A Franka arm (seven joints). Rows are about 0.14 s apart.
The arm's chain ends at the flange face. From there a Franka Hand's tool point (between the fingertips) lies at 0.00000 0.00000 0.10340 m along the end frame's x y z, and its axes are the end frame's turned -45 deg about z.
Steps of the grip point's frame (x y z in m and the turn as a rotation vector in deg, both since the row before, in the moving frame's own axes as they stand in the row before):
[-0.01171, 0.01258, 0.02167, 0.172, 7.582, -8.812]
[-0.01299, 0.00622, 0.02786, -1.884, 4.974, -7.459]
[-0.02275, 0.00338, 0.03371, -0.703, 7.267, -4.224]
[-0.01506, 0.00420, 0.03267, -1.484, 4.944, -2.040]
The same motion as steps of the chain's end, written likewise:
[-0.00802, 0.02773, 0.02257, 5.483, 5.240, -8.812]
[-0.01325, 0.01808, 0.02830, 2.185, 4.849, -7.459]
[-0.02352, 0.02720, 0.03455, 4.641, 5.636, -4.224]
[-0.01579, 0.01817, 0.03309, 2.447, 4.545, -2.040]

